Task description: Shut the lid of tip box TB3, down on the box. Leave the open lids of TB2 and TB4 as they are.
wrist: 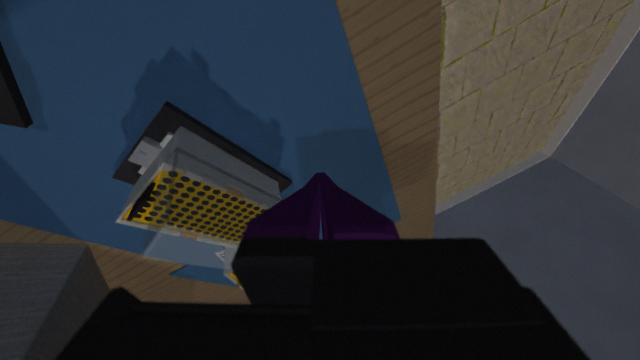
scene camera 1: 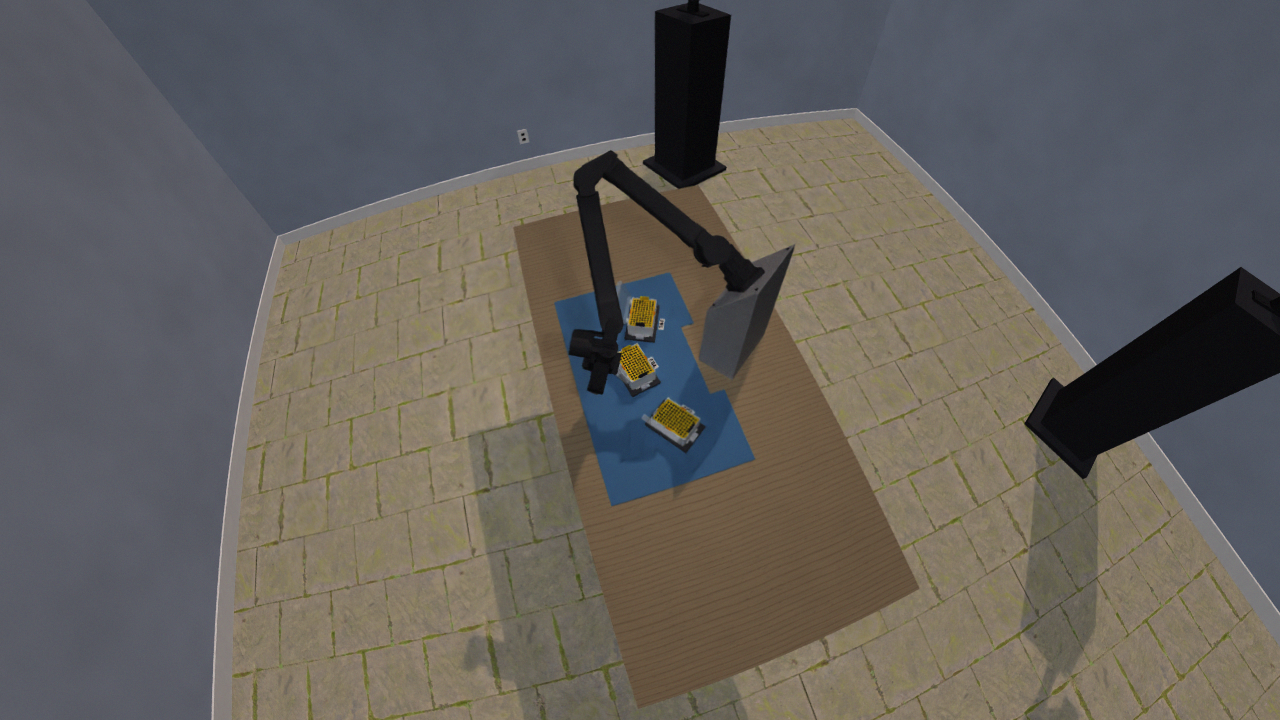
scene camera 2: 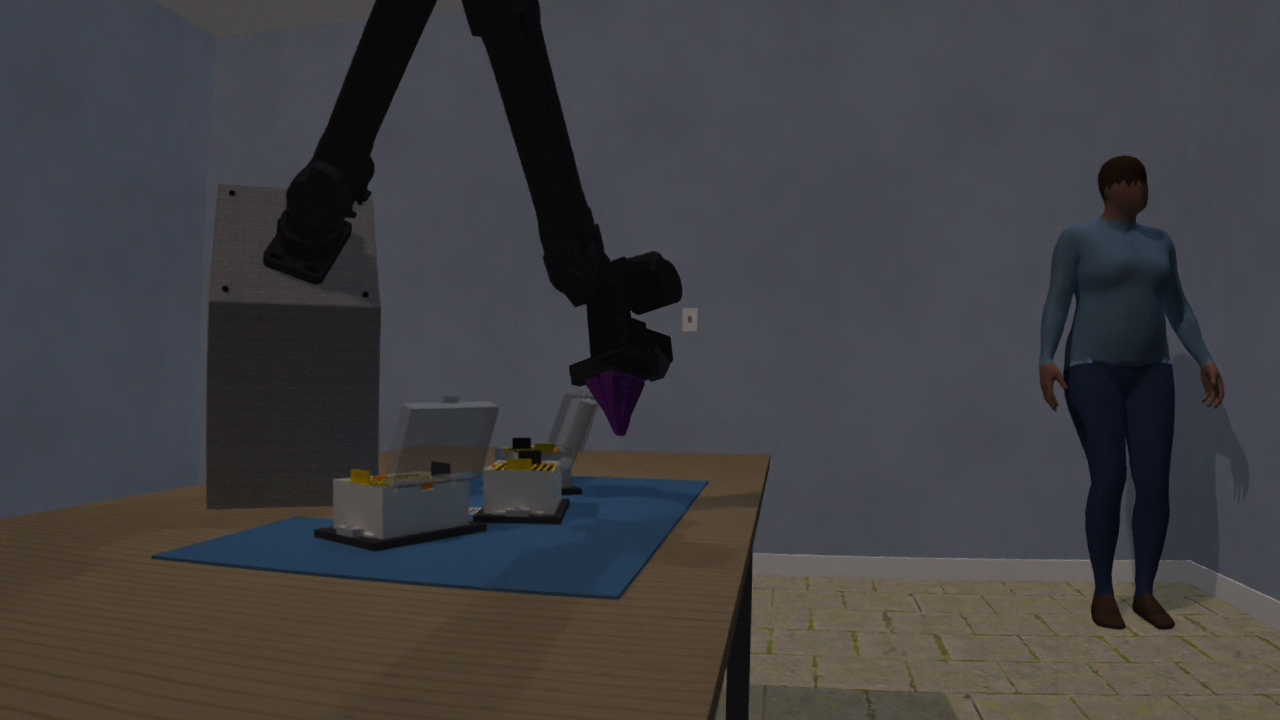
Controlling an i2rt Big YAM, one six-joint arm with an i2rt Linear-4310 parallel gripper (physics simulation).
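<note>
TB3 is the middle tip box, with a yellow tip grid and a black base. Its clear lid stands open; the lids of TB3 and TB4 overlap in scene camera 2, and the hand covers TB3's lid in scene camera 1. My gripper is shut and empty, with purple fingers pointing down at about lid height, on the table-edge side of TB3. Whether it touches the lid is unclear. TB2 has its lid open. TB4 stands behind TB3.
The boxes stand on a blue mat on the wooden table. The grey arm mount rises on the other side of the boxes. A person stands beyond the table in scene camera 2.
</note>
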